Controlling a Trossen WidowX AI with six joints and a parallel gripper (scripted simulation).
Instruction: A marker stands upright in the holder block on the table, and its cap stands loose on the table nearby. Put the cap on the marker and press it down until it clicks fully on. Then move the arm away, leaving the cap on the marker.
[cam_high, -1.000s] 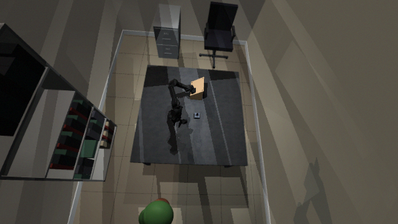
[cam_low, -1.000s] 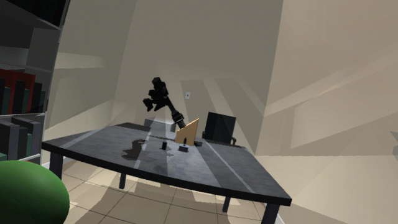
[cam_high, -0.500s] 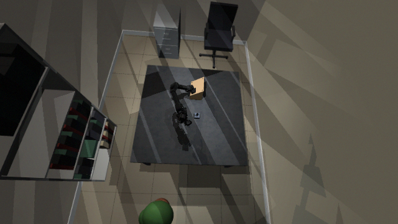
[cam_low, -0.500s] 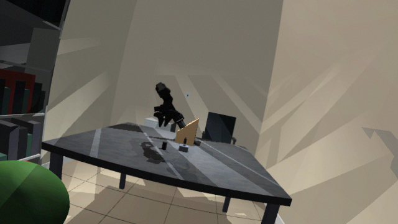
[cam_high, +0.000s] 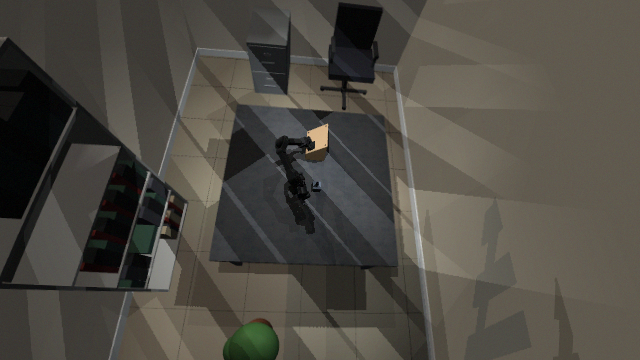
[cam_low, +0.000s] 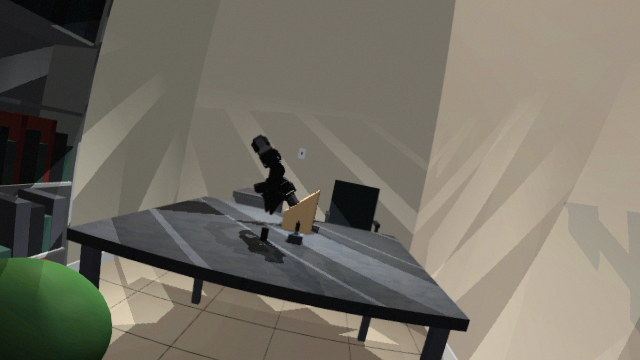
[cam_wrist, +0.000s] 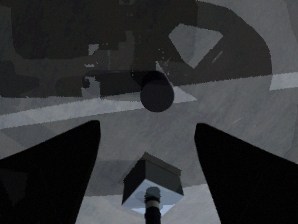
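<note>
My gripper tip is 90 mm above the marker cap and 10 mm past it. Also, from my gripper tip: holder block (130 mm to the left, 100 mm below, 80 mm behind).
</note>
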